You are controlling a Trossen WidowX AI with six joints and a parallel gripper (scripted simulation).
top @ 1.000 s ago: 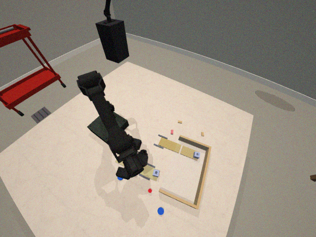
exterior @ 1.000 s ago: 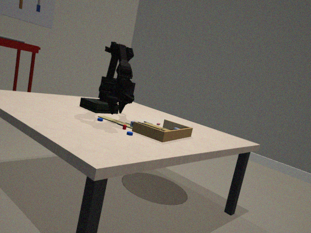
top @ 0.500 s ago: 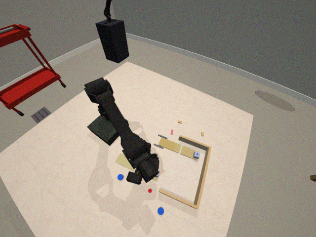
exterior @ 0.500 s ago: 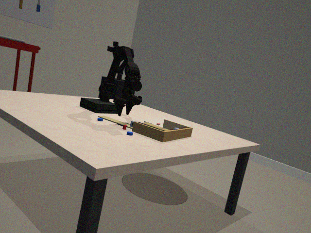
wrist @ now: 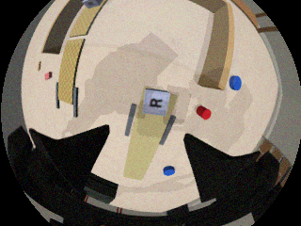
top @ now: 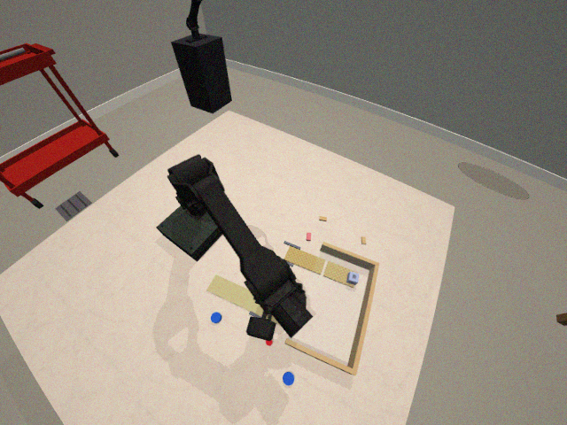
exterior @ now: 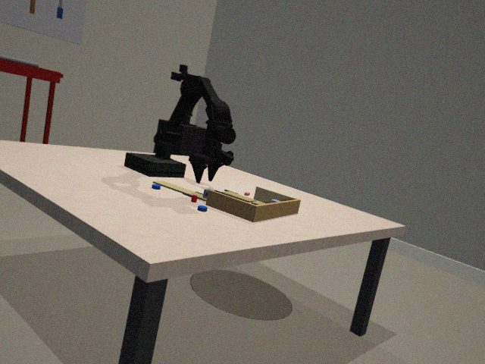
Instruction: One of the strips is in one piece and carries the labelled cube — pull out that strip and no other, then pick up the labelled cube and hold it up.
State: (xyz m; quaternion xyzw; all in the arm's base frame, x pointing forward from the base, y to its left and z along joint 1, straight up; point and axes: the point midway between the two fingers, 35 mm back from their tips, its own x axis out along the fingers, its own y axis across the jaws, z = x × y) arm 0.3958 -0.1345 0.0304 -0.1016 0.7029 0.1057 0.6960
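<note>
Now: gripper tip 8 cm to the left of the red disc, 5 cm short of it and 5 cm above it. The rest, counted from my gripper tip: pink block: 27 cm to the left, 5 cm below, 1 cm behind.
</note>
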